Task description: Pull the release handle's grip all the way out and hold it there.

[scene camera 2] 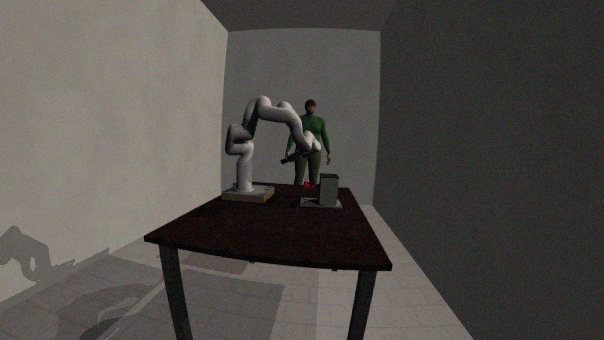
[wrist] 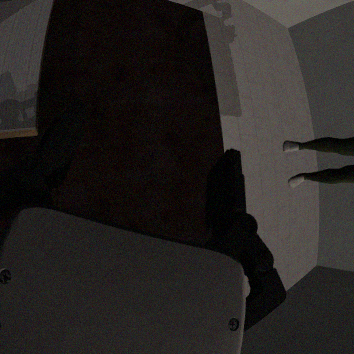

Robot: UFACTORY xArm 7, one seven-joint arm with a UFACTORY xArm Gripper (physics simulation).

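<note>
A grey-green upright box (scene camera 2: 328,190) with a dark top stands on a thin light base plate (scene camera 2: 308,203) near the table's right side in the scene view. A small red part (scene camera 2: 309,185) shows to the left of the box and behind it; whether it is the release handle's grip is too small to tell. My gripper (scene camera 2: 284,161) (wrist: 152,138) is open with nothing between its fingers. It hangs well above the table, up and to the left of the box, and points down and left. The box and the red part do not show in the wrist view.
The dark table (scene camera 2: 270,230) (wrist: 135,90) carries the arm's base board (scene camera 2: 245,196) (wrist: 20,133) at its left. A person (scene camera 2: 313,130) in green stands behind the table; the person's lower legs (wrist: 327,145) show in the wrist view. Walls stand on both sides.
</note>
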